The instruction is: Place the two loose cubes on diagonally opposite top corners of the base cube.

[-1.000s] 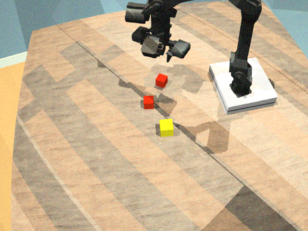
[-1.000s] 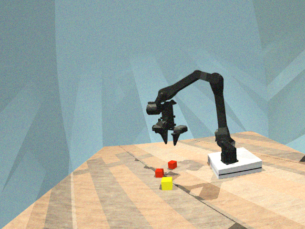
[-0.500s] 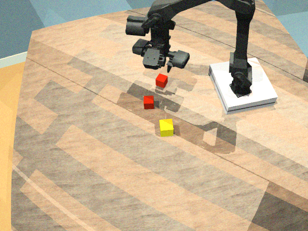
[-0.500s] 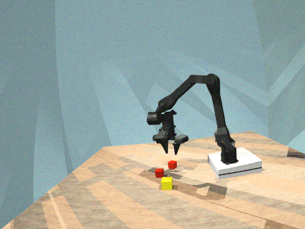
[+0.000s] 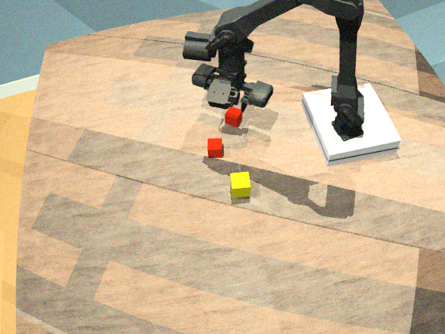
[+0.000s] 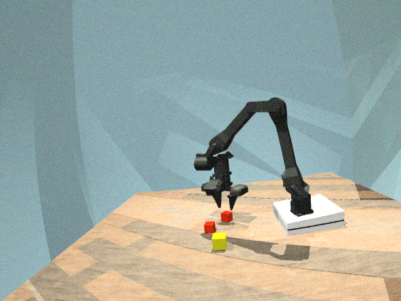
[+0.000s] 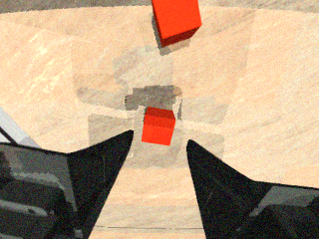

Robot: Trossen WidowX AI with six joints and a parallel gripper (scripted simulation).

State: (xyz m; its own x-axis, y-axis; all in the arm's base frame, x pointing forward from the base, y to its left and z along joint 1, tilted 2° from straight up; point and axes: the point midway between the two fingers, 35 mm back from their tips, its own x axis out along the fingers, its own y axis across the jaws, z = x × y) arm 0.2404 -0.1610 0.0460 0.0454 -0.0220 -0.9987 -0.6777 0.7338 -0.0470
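Now: the yellow base cube 20 cm to the left of my gripper tip, 6 cm ahead of it and 3 cm below it.
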